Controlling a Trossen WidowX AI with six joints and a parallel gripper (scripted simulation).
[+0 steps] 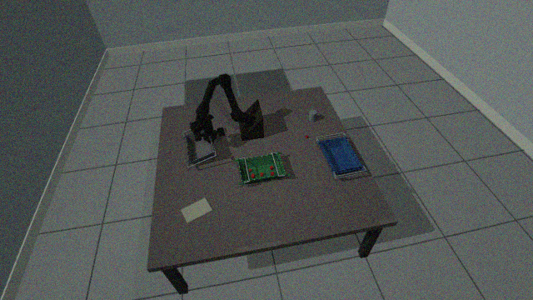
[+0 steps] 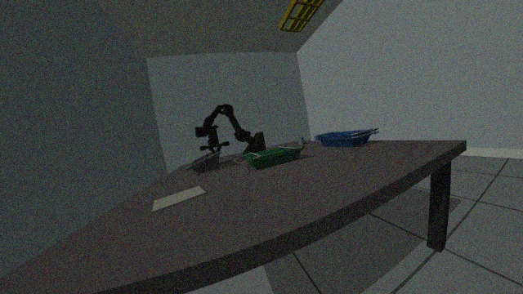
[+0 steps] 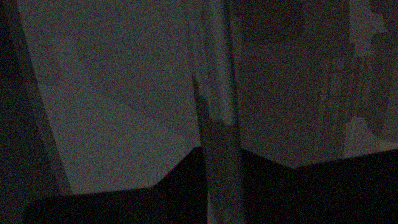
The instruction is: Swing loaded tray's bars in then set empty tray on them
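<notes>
Right now my gripper tip is 8 cm to the left of the grey tray and 1 cm below it. From my gripper tip the other things lie so: red block: 10 cm ahead, 64 cm to the left, 4 cm below; pale flat card: 45 cm ahead, 16 cm to the right, 5 cm below.
</notes>
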